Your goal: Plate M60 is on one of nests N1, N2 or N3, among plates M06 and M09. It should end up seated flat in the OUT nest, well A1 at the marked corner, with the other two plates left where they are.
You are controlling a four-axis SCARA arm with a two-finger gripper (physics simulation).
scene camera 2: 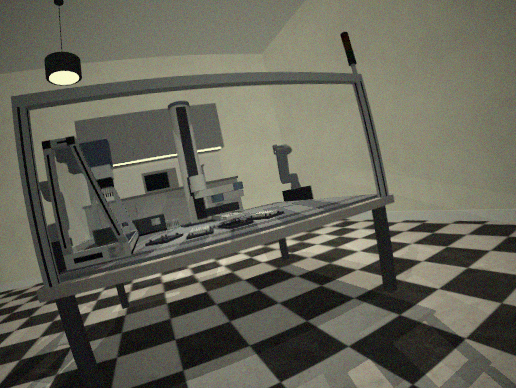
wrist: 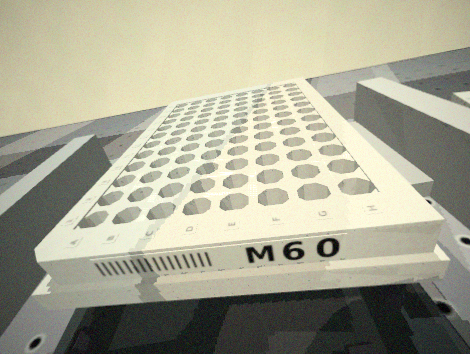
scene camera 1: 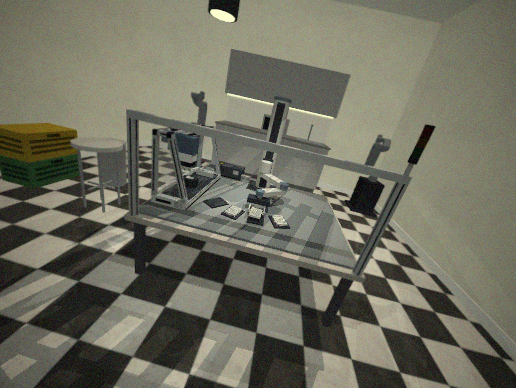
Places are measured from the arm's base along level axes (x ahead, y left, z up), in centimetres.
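Pixels of known places: gripper, fingertip midpoint: (scene camera 2: pixel 231 215) (wrist: pixel 226 132) (scene camera 1: pixel 256 212); arm's base at its link origin: (scene camera 2: pixel 201 223) (scene camera 1: pixel 261 188).
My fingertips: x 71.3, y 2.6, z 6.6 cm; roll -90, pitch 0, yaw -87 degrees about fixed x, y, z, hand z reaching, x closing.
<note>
For each thing: its middle in the pictures, then the offset to it from my fingertips. "spot": a spot on its surface instead.
- Plate M60 at the middle of its body: (wrist: pixel 231 142) (scene camera 2: pixel 231 215) (scene camera 1: pixel 255 212) dx -0.2, dy -0.2, dz -0.4 cm
- slanted aluminium frame at a spot on its surface: (scene camera 2: pixel 95 187) (scene camera 1: pixel 176 168) spot: dx +13.8, dy -55.8, dz +23.3 cm
- dark box at a spot on its surface: (scene camera 2: pixel 150 224) (scene camera 1: pixel 231 172) spot: dx -74.7, dy -38.3, dz +0.9 cm
Plate M60 (wrist: pixel 240 210) (scene camera 1: pixel 255 212) (scene camera 2: pixel 231 215) is a white well plate with a barcode and its label on the near edge. My gripper (wrist: pixel 226 132) (scene camera 1: pixel 256 205) is shut on it, one grey finger along each long side. It is level, a little above a dark nest (scene camera 1: pixel 255 221) (scene camera 2: pixel 236 223). Row letters A to H run left to right along its near edge. Two other white plates sit in dark nests, one left (scene camera 1: pixel 233 212) (scene camera 2: pixel 201 230) and one right (scene camera 1: pixel 279 220) (scene camera 2: pixel 268 214); their labels are unreadable. Nest names and the marked corner cannot be made out.
Another dark nest (scene camera 1: pixel 216 202) (scene camera 2: pixel 164 239) with no plate lies farther left. A slanted aluminium frame (scene camera 1: pixel 178 165) (scene camera 2: pixel 95 187) stands at the table's left. A dark box (scene camera 1: pixel 231 170) (scene camera 2: pixel 150 224) is at the back. Frame posts (scene camera 1: pixel 133 165) (scene camera 2: pixel 371 140) rise at the table corners.
</note>
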